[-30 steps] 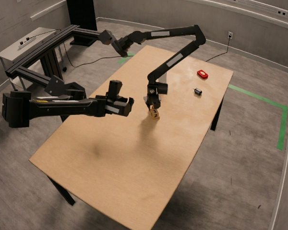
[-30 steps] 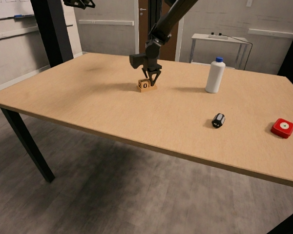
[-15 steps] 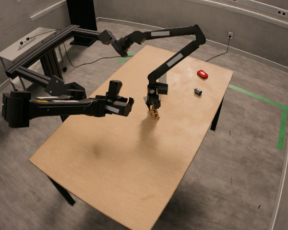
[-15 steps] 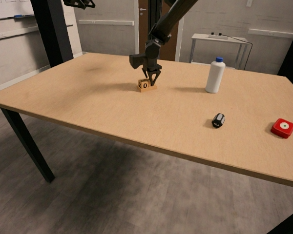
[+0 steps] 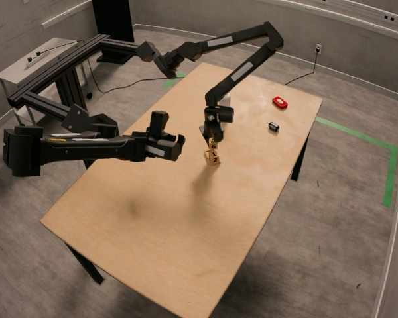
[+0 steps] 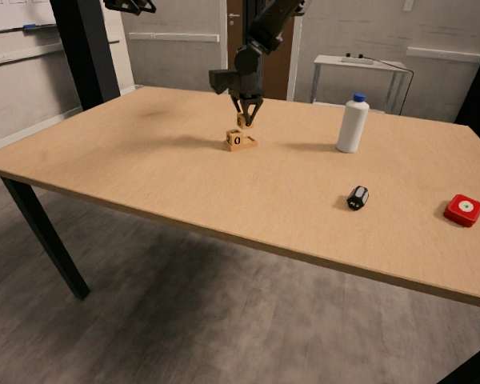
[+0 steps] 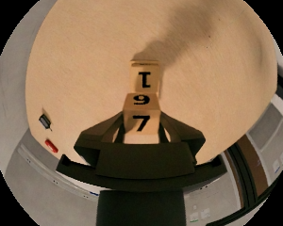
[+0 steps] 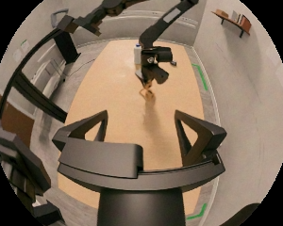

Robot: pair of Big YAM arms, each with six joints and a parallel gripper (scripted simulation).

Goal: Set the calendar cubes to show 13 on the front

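Now: left hand 60 mm above the wooden digit cube, 30 mm to the left of it and 20 mm short of it. The rest, counted from my left hand: white bottle: 320 mm to the left, 50 mm behind, 10 mm below; then wooden cube: right at my left hand; then wooden tray: 80 mm below, 20 mm to the right, 10 mm ahead.
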